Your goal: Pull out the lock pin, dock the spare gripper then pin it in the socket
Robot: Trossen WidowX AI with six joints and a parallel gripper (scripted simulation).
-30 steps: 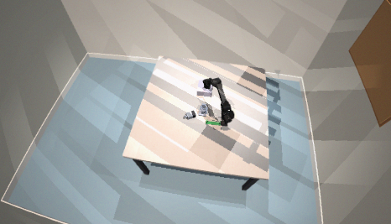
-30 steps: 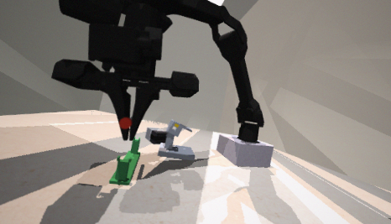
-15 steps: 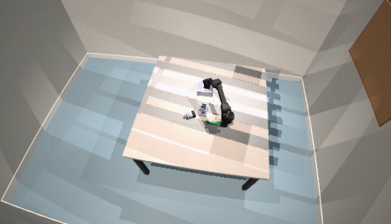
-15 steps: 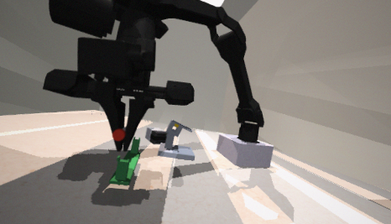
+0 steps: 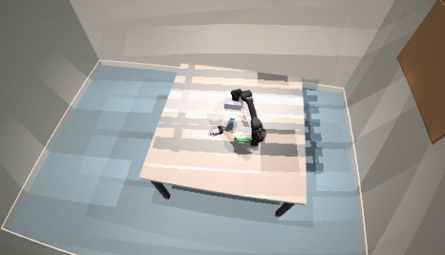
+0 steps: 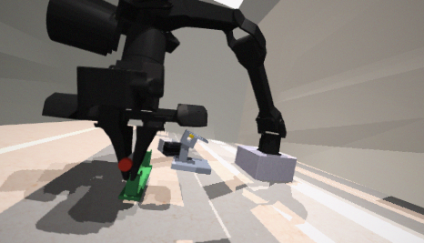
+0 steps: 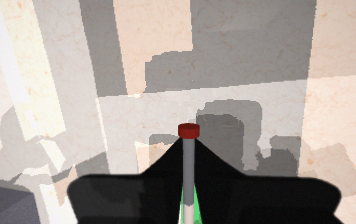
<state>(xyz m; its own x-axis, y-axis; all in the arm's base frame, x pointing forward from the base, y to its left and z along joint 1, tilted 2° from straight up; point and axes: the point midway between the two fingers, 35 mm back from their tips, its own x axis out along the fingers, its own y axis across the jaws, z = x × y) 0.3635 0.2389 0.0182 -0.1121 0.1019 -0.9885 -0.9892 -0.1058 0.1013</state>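
Now: gripper tip 100 mm to the left of the green rack, 30 mm above it and 10 mm short of it. The rest, counted from my gripper tip: spare gripper 340 mm to the right, 30 mm below, 10 mm behind; then mount 220 mm to the right, 90 mm behind.
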